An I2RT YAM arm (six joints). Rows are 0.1 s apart.
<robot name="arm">
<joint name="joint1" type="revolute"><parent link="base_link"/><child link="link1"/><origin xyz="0.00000 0.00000 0.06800" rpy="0.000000 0.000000 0.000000"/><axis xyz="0 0 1"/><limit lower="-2.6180" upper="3.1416"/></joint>
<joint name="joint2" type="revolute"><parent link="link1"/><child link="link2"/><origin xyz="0.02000 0.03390 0.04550" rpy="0.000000 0.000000 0.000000"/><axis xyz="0 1 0"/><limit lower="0.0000" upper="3.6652"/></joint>
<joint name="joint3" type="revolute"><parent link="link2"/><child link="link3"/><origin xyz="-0.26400 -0.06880 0.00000" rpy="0.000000 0.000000 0.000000"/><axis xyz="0 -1 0"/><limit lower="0.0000" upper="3.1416"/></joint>
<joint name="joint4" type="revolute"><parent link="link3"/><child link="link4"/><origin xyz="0.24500 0.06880 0.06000" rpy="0.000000 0.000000 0.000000"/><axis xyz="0 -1 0"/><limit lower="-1.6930" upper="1.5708"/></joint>
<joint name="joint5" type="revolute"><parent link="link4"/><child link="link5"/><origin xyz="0.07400 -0.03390 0.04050" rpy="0.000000 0.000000 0.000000"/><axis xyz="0 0 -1"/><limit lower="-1.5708" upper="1.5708"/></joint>
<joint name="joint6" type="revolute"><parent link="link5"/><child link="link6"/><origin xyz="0.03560 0.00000 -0.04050" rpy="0.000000 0.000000 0.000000"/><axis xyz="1 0 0"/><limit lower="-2.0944" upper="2.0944"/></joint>
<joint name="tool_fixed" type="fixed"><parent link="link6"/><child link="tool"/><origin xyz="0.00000 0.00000 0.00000" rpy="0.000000 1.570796 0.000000"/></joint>
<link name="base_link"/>
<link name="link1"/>
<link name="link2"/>
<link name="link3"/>
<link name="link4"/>
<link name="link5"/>
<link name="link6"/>
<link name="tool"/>
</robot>
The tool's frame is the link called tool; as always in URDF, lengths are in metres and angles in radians.
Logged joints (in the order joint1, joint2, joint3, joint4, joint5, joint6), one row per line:
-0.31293, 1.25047, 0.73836, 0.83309, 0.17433, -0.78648
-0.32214, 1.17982, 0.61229, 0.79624, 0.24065, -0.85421
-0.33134, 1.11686, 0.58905, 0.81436, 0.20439, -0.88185
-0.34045, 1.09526, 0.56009, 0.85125, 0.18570, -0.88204
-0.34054, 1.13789, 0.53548, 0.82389, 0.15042, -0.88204
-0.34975, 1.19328, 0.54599, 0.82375, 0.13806, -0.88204
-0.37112, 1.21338, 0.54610, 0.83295, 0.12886, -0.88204
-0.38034, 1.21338, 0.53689, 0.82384, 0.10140, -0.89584
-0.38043, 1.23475, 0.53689, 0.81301, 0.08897, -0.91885
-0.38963, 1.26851, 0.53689, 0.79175, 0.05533, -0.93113
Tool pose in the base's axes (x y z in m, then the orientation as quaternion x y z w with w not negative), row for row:
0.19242, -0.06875, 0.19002, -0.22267, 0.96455, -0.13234, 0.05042
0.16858, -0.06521, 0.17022, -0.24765, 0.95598, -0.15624, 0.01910
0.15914, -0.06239, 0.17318, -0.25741, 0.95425, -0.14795, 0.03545
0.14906, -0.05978, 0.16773, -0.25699, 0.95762, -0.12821, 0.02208
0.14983, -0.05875, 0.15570, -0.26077, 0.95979, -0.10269, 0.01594
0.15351, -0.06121, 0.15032, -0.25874, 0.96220, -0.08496, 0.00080
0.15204, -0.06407, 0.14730, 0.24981, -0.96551, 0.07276, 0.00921
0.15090, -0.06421, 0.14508, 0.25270, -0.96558, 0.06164, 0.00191
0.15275, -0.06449, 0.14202, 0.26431, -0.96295, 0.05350, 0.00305
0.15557, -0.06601, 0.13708, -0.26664, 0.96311, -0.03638, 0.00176
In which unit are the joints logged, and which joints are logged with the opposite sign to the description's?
The joints are logged in radians. Opposite sign: joint4.
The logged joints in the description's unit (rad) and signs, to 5 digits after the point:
-0.31293, 1.25047, 0.73836, -0.83309, 0.17433, -0.78648
-0.32214, 1.17982, 0.61229, -0.79624, 0.24065, -0.85421
-0.33134, 1.11686, 0.58905, -0.81436, 0.20439, -0.88185
-0.34045, 1.09526, 0.56009, -0.85125, 0.18570, -0.88204
-0.34054, 1.13789, 0.53548, -0.82389, 0.15042, -0.88204
-0.34975, 1.19328, 0.54599, -0.82375, 0.13806, -0.88204
-0.37112, 1.21338, 0.54610, -0.83295, 0.12886, -0.88204
-0.38034, 1.21338, 0.53689, -0.82384, 0.10140, -0.89584
-0.38043, 1.23475, 0.53689, -0.81301, 0.08897, -0.91885
-0.38963, 1.26851, 0.53689, -0.79175, 0.05533, -0.93113

